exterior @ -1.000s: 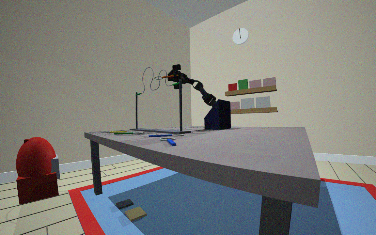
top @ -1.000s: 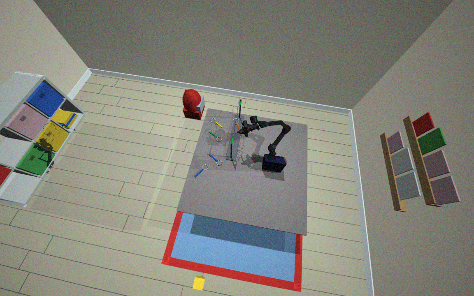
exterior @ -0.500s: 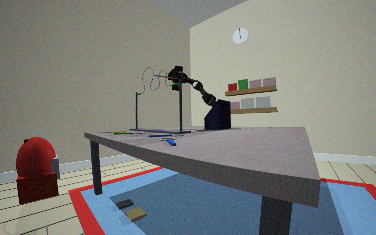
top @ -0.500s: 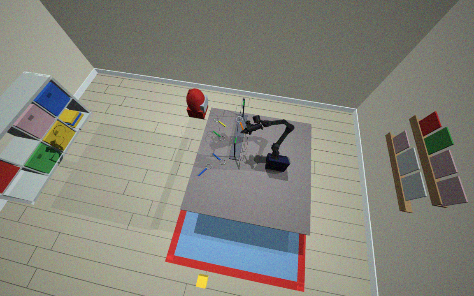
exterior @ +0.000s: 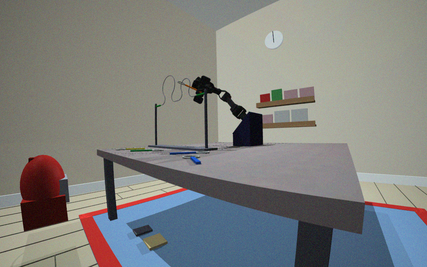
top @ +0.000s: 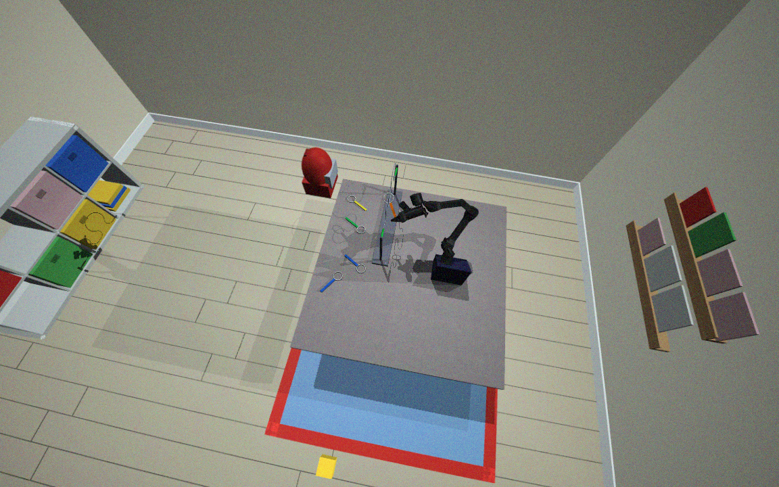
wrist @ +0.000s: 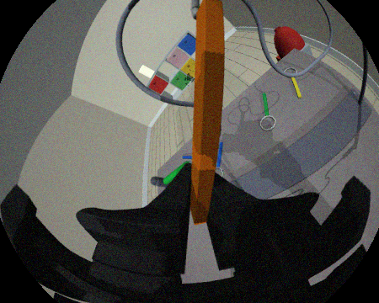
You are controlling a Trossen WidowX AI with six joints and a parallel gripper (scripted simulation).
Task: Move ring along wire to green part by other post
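Right now my gripper tip is 70 mm to the left of the ring with orange handle, 50 mm below it and 20 mm short of it.
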